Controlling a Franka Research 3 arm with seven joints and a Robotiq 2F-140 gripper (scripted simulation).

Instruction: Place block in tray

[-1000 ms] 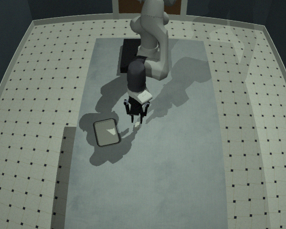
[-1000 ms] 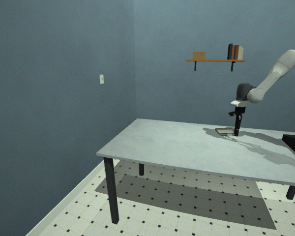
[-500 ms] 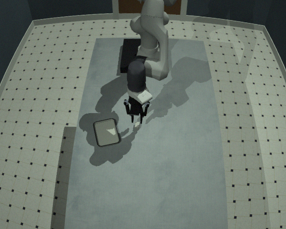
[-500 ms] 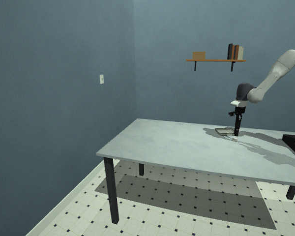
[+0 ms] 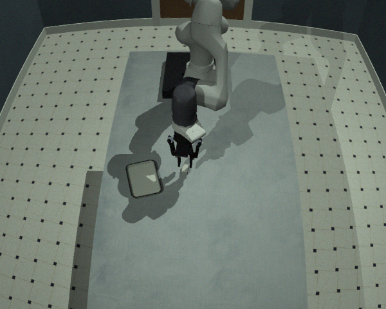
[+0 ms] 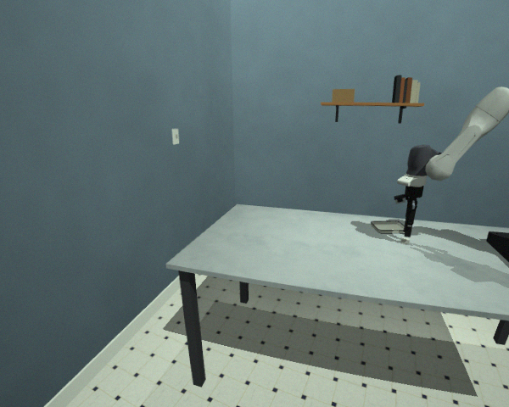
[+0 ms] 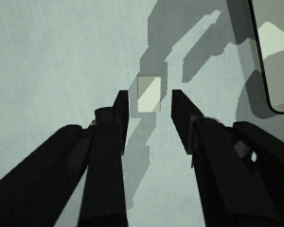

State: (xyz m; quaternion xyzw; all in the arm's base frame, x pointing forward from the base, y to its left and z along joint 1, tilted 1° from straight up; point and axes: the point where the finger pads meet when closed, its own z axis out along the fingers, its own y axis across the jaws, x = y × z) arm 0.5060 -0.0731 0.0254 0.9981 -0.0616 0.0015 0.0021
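My gripper is now 6 cm above the block. The rest, counted from my hand: white tray 5 cm ahead, 18 cm to the right, 6 cm below.
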